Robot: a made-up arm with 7 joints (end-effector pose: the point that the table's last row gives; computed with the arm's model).
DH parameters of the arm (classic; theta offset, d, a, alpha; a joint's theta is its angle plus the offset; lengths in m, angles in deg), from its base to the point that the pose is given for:
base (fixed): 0 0 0 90
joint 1: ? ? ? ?
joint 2: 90 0 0 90
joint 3: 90 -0.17 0 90
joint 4: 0 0 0 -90
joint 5: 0 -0.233 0 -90
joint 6: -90 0 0 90
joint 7: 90 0 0 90
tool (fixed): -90 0 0 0
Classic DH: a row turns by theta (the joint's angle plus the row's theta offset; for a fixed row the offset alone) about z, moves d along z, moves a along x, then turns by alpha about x.
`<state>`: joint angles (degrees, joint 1 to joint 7).
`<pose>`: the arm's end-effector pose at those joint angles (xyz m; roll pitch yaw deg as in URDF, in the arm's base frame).
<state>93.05 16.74 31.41 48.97 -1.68 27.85 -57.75</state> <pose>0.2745 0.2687 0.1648 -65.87 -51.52 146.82</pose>
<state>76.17 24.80 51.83 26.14 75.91 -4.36 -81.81</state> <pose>0.3165 0.3203 -0.0126 -12.56 31.01 135.51</pose>
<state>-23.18 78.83 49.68 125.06 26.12 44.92 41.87</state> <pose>0.1668 0.1516 0.0761 55.86 -32.17 -81.90</pose>
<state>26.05 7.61 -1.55 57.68 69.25 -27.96 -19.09</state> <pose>0.3054 0.1217 -0.1765 -79.09 -27.84 121.20</pose>
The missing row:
joint 1: 90 -0.088 0 90
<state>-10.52 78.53 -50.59 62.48 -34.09 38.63 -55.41</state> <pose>0.0903 0.3284 -0.2321 89.79 62.11 -84.81</pose>
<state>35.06 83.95 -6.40 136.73 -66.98 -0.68 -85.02</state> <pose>0.1401 0.0865 0.0766 -105.98 67.16 -64.70</pose>
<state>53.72 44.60 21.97 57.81 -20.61 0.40 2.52</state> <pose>0.2353 0.3470 0.0541 142.55 -49.32 -91.74</pose>
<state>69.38 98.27 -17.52 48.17 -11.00 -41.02 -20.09</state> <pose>0.0629 0.4175 0.1532 155.48 7.74 -75.50</pose>
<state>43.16 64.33 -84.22 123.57 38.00 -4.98 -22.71</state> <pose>0.1455 0.0414 -0.1266 67.15 -71.07 -111.78</pose>
